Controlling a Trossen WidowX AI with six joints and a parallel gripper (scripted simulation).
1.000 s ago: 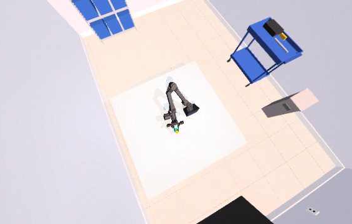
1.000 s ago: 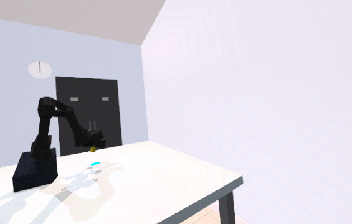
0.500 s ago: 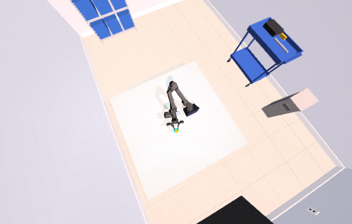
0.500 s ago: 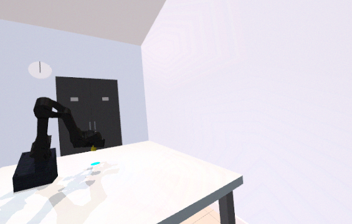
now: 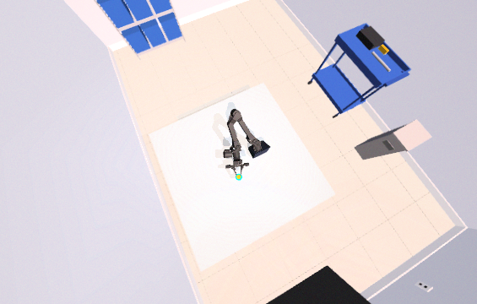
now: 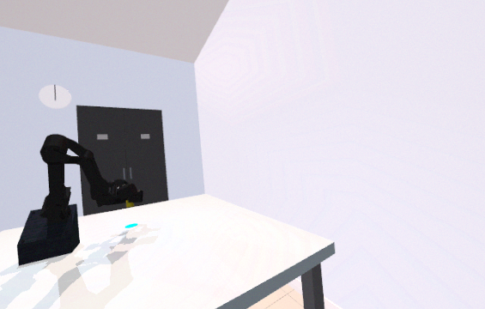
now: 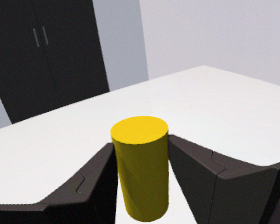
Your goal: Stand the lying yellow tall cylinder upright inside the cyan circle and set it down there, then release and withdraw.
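Now: gripper tip 160 mm above the cyan circle and 10 mm to the left of it. From my gripper tip the other things lie so: yellow tall cylinder (20 mm below).
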